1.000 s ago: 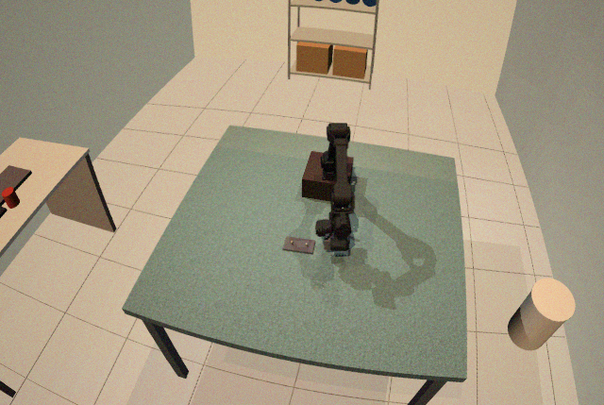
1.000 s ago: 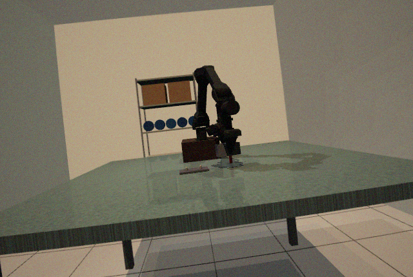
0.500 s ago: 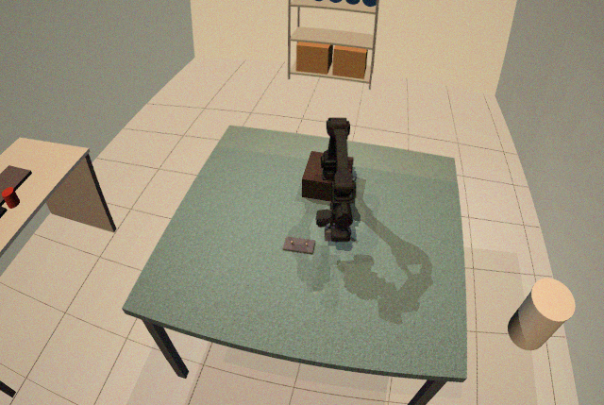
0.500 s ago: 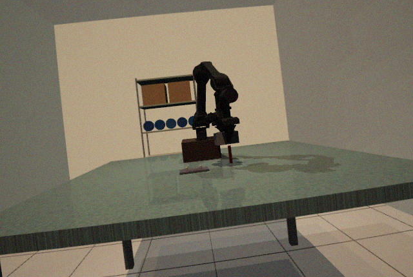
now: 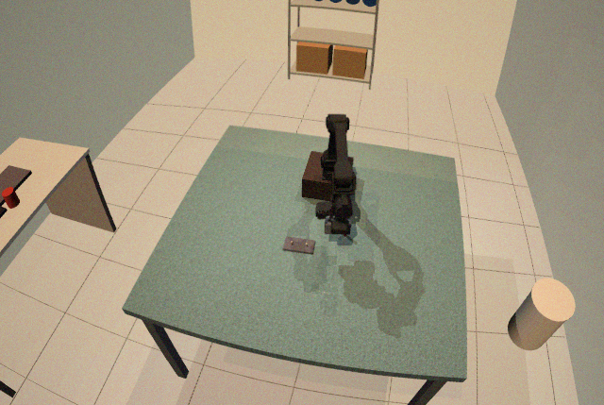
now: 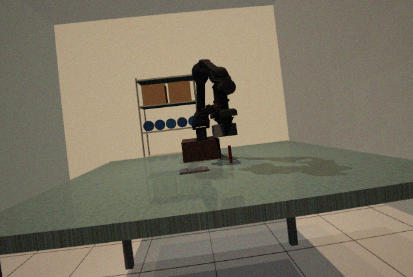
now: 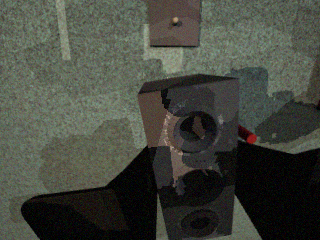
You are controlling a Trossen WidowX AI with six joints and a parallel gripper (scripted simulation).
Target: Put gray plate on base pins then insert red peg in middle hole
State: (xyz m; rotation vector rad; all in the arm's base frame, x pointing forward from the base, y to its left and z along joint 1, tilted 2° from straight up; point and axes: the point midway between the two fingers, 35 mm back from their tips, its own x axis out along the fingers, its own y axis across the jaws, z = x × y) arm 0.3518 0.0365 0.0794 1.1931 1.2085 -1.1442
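My gripper tip is 14 cm to the left of the base, 13 cm above it and 3 cm past it. From my gripper tip the other things lie so: red peg (10 cm below, 10 cm behind, 4 cm to the left); gray plate (3 cm above).
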